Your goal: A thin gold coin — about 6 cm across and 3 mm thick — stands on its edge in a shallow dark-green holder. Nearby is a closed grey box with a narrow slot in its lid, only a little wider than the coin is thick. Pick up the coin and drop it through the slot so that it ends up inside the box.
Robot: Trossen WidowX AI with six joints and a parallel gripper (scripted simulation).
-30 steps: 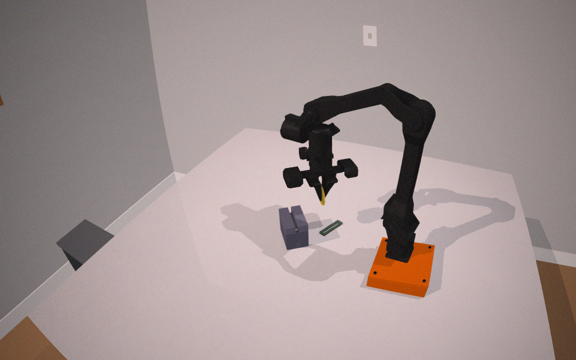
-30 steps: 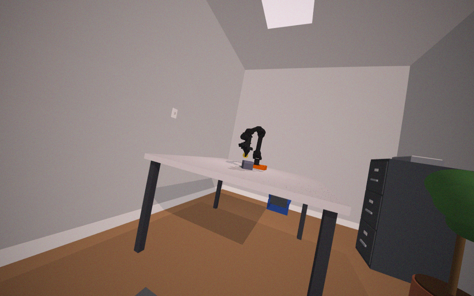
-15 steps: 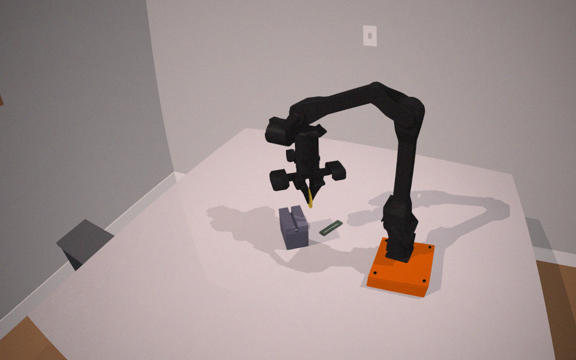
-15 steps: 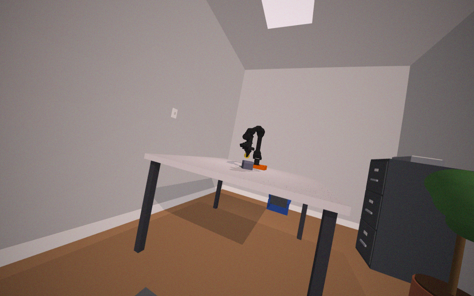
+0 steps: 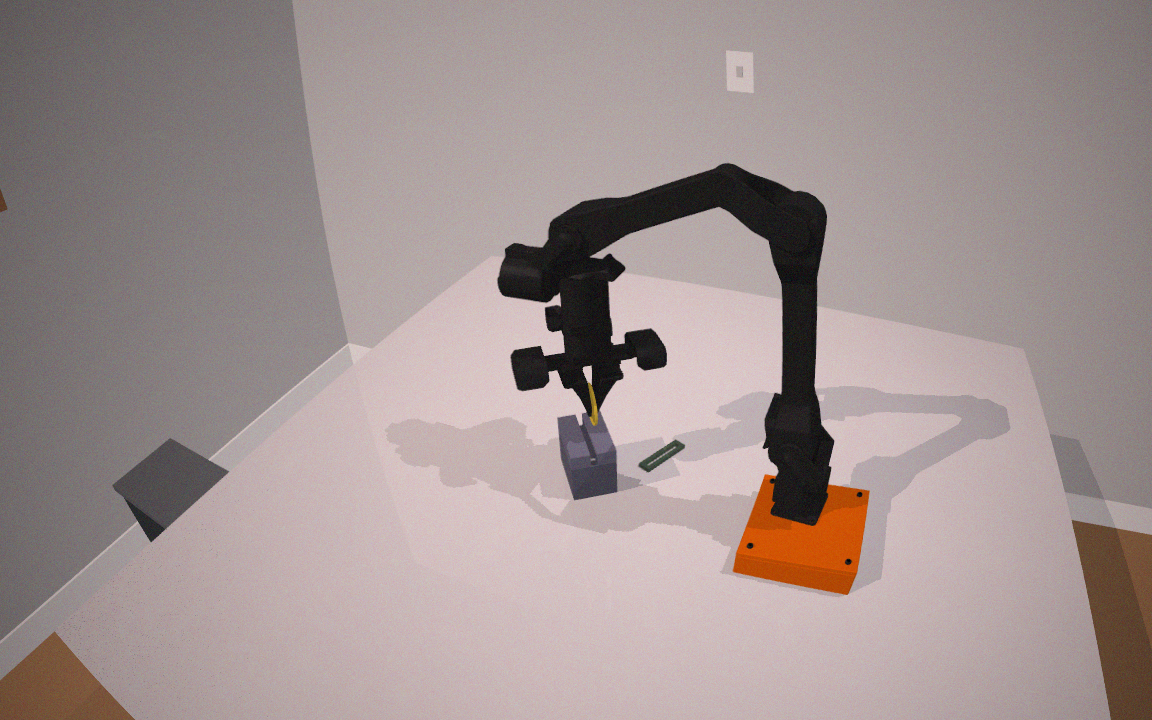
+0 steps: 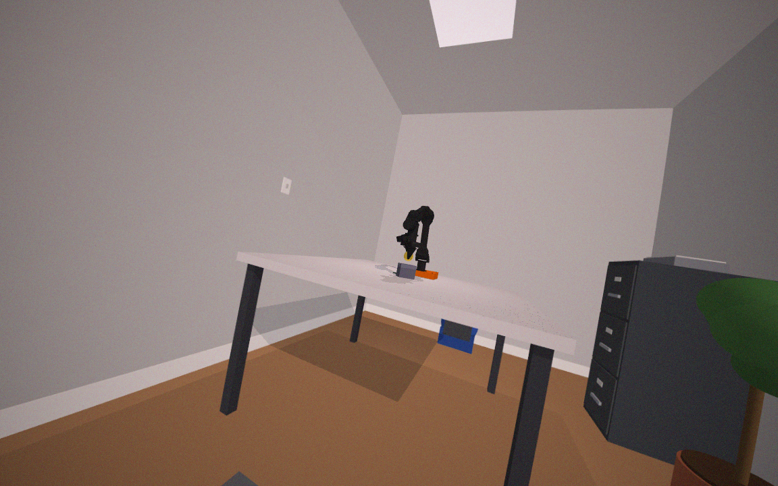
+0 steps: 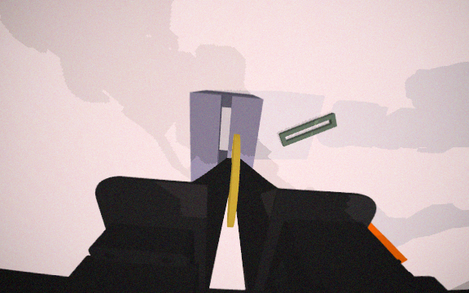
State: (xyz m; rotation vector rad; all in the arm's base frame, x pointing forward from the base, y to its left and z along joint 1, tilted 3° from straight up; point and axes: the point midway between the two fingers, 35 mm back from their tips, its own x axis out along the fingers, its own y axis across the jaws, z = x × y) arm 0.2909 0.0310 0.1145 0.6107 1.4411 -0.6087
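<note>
My gripper tip is now 20 mm below the gold coin.
</note>
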